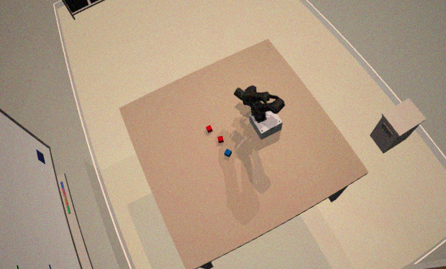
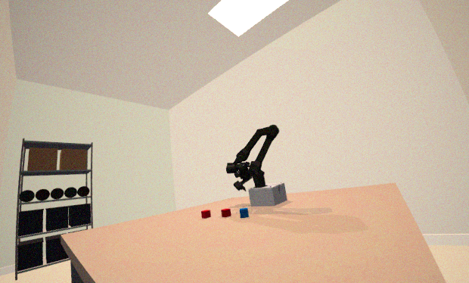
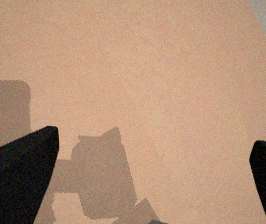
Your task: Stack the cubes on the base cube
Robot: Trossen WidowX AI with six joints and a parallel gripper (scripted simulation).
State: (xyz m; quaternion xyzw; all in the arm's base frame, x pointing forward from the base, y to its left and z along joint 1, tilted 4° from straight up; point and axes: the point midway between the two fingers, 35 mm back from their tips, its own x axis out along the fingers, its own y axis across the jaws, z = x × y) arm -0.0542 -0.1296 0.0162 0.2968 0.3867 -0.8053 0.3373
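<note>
The blue base cube lies 36 cm ahead of my gripper tip, 24 cm to the left of it and 8 cm below it. Also, from my gripper tip: red cube 40 cm ahead, 9 cm below, 2 cm to the left.
</note>
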